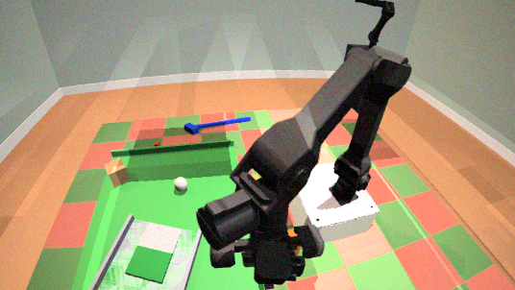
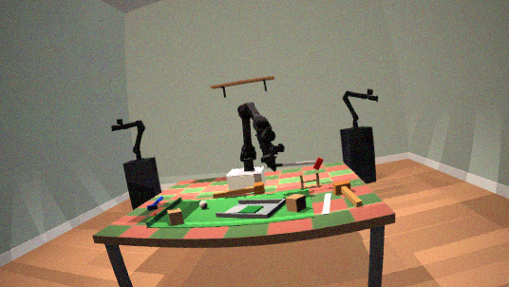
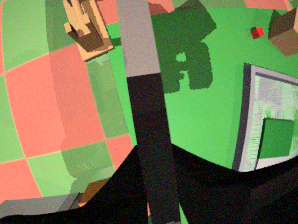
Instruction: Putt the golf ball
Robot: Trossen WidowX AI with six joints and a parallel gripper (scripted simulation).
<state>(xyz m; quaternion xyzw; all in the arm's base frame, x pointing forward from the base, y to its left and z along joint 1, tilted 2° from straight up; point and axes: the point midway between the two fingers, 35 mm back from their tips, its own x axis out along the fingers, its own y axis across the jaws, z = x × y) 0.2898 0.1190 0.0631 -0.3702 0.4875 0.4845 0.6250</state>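
Right now my gripper tip is 110 mm to the right of the red putter, 30 mm short of it and 20 mm below it. From my gripper tip the other things lie so: wooden fence 180 mm to the left, 90 mm below, 20 mm behind; white golf ball 380 mm to the right, 110 mm ahead, 100 mm below; white bar 330 mm ahead, 180 mm to the left, 120 mm below.
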